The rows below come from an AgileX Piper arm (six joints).
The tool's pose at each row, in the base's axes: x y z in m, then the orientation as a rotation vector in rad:
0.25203 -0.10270 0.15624 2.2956 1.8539 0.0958
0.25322 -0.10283 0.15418 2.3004 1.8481 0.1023
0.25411 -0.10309 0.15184 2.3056 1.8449 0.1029
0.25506 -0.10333 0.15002 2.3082 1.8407 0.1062
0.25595 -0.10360 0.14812 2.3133 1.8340 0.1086
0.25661 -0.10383 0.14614 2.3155 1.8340 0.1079
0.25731 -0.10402 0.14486 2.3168 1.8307 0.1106
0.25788 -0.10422 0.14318 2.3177 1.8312 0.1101
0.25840 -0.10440 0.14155 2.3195 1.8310 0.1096
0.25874 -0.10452 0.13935 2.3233 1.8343 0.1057
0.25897 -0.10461 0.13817 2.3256 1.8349 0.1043
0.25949 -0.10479 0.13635 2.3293 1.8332 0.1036
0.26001 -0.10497 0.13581 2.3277 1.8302 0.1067
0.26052 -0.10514 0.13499 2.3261 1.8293 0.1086
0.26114 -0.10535 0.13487 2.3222 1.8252 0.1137
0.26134 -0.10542 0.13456 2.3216 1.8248 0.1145
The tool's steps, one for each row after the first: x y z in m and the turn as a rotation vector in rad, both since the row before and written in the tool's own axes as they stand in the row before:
0.00027 0.00079 0.00223 -0.0023 0.0031 0.0055
0.00009 0.00046 0.00247 0.0015 0.0012 0.0040
0.00009 0.00062 0.00197 -0.0017 0.0011 0.0035
0.00006 0.00055 0.00204 -0.0009 0.0007 0.0058
0.00005 0.00030 0.00208 0.0017 0.0006 0.0009
0.00005 0.00047 0.00139 -0.0018 0.0006 0.0024
0.00004 0.00027 0.00176 0.0010 0.0003 0.0001
0.00004 0.00023 0.00170 0.0012 0.0004 0.0009
0.00009 -0.00006 0.00223 0.0055 0.0009 -0.0002
0.00003 0.00002 0.00120 0.0023 0.0005 0.0006
0.00005 0.00021 0.00189 0.0018 0.0005 0.0024
-0.00002 0.00044 0.00063 -0.0037 -0.0003 0.0010
0.00000 0.00038 0.00091 -0.0022 0.0000 -0.0001
-0.00005 0.00062 0.00024 -0.0064 -0.0006 0.0007
0.00000 0.00015 0.00035 -0.0009 0.0000 0.0000

